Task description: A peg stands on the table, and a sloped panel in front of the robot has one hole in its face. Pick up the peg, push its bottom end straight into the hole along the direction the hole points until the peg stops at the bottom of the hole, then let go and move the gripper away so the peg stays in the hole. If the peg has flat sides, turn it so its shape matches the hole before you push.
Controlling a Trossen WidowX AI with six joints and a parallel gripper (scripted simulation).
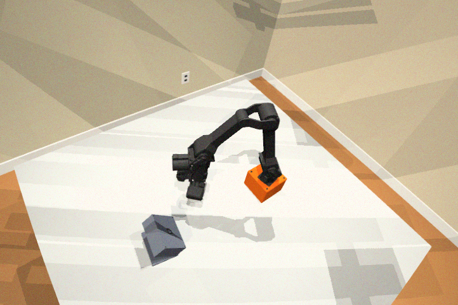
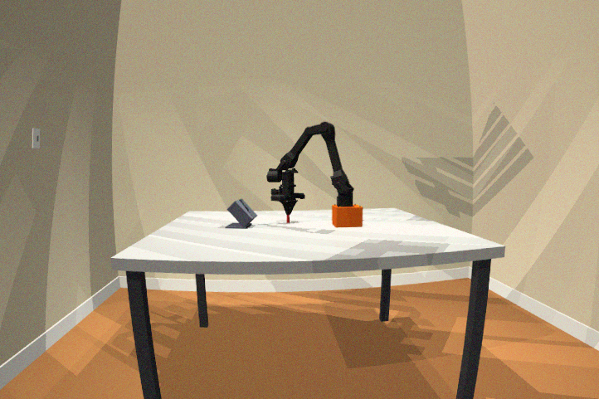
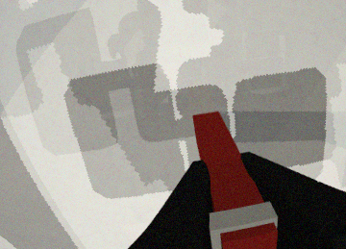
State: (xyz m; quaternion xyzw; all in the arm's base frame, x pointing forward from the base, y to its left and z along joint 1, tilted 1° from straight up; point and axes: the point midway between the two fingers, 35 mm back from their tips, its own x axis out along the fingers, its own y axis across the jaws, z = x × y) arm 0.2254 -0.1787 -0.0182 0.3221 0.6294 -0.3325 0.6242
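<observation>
Now: gripper tip 230 mm short of the grey sloped panel, 70 mm to the right of it and 30 mm below it. Round my gripper tip: red flat-sided peg: 20 mm above.
</observation>
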